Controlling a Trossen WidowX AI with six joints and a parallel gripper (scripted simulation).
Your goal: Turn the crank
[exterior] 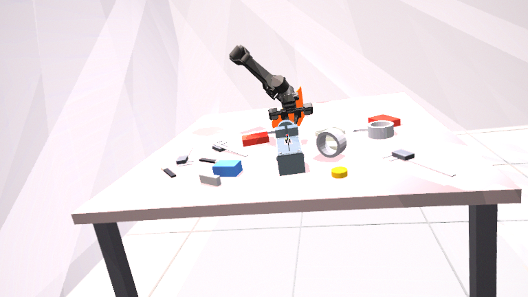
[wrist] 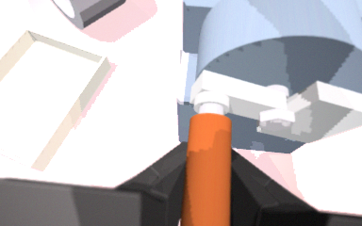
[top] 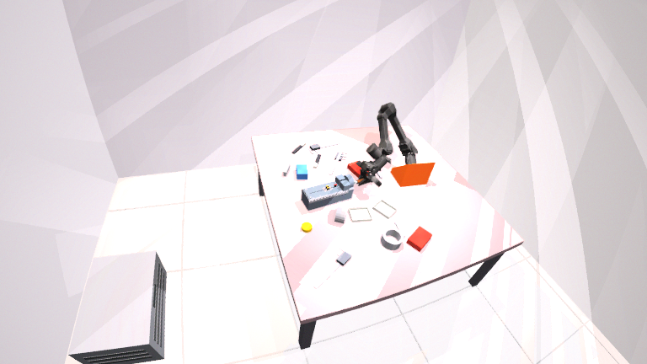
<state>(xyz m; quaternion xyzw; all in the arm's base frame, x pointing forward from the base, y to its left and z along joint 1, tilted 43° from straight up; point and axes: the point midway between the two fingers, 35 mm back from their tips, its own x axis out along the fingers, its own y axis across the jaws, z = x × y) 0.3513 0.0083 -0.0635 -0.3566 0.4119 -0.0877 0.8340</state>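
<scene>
My gripper tip is now 12 cm short of the red pointer, 1 cm to the left of it and 1 cm below it. From my gripper tip the other things lie so: orange handle 2 cm behind, 2 cm above; yellow disc 32 cm ahead, 17 cm to the left, 7 cm below; blue block 24 cm ahead, 23 cm to the right, 6 cm below.
</scene>
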